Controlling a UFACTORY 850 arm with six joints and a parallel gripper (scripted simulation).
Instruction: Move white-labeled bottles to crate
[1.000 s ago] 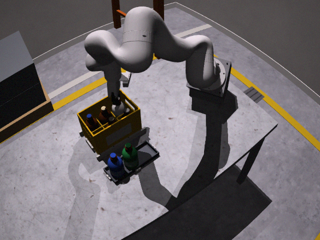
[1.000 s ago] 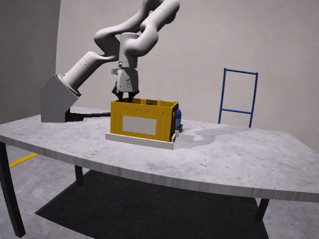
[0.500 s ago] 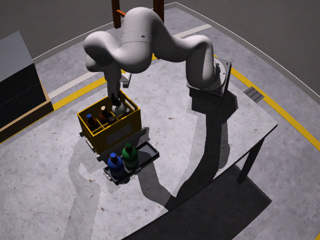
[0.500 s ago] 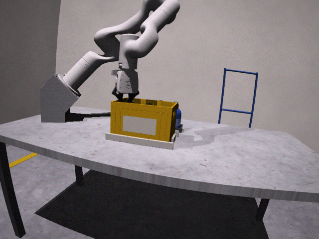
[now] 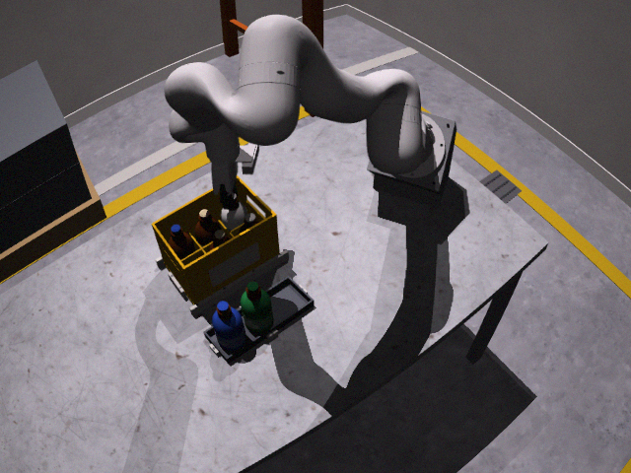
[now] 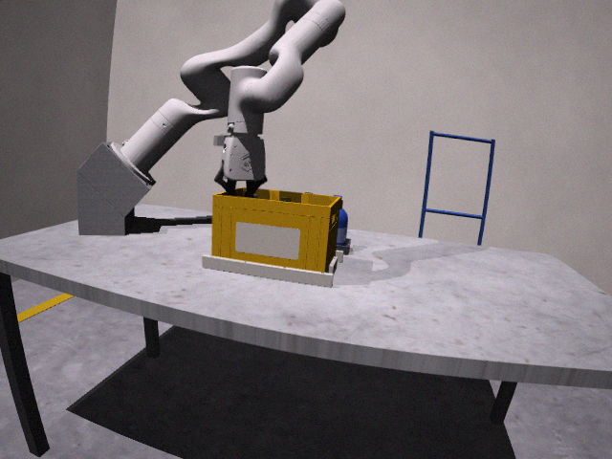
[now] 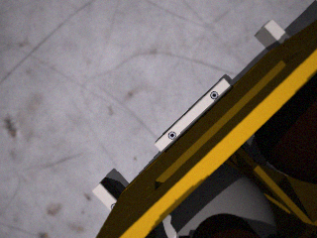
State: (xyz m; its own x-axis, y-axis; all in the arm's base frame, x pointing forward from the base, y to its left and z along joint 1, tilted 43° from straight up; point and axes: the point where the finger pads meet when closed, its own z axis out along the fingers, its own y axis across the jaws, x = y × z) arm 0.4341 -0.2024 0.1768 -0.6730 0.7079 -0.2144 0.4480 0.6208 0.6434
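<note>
Now: the white-labeled bottle 70 mm below my hand. The rest, counted from my hand: crate: 80 mm ahead, 60 mm to the left, 80 mm below; green bottle: 70 mm ahead, 280 mm to the left, 70 mm below; blue bottle: 150 mm ahead, 300 mm to the left, 70 mm below.
</note>
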